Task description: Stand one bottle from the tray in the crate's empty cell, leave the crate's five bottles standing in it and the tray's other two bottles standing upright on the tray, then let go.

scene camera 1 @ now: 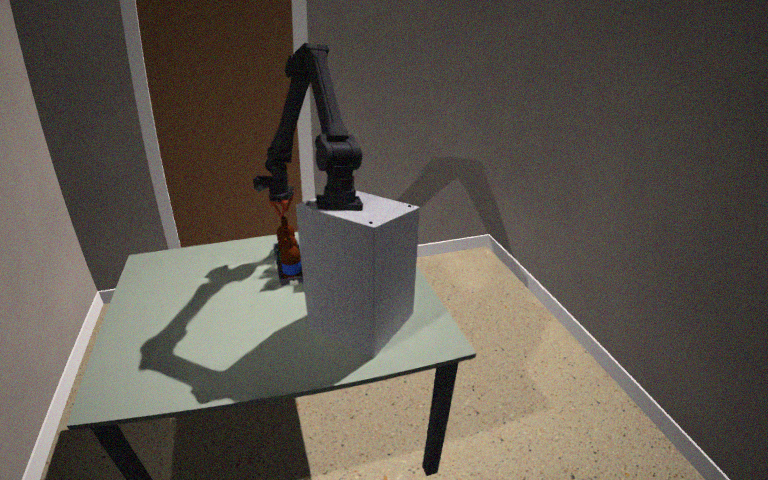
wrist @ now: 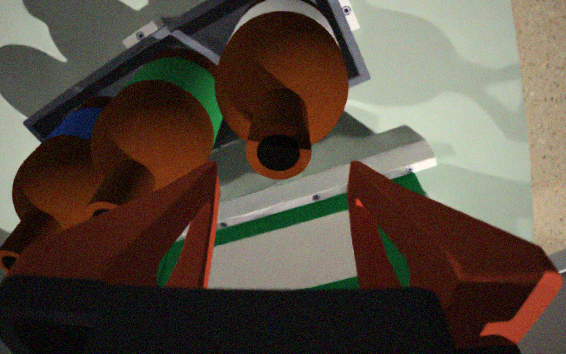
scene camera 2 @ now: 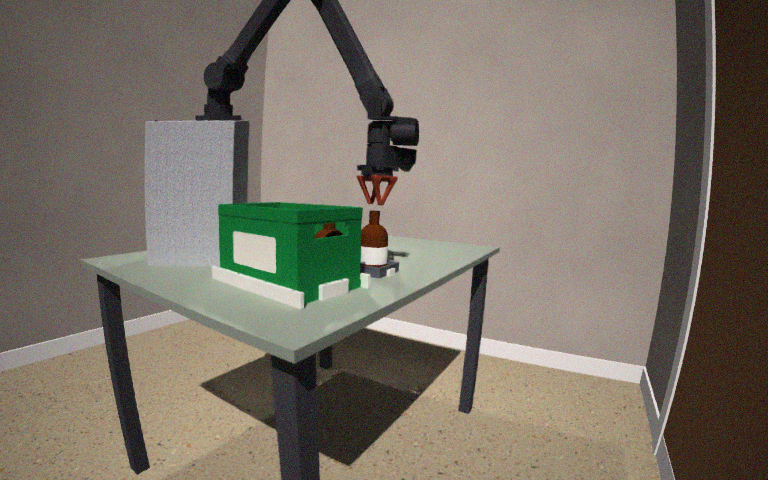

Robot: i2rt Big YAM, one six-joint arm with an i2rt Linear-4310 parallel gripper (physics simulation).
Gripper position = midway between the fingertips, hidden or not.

Observation:
In view: my gripper [scene camera 2: 375,204] and a green-label bottle [wrist: 163,123].
My gripper is seen too in the wrist view [wrist: 283,175].

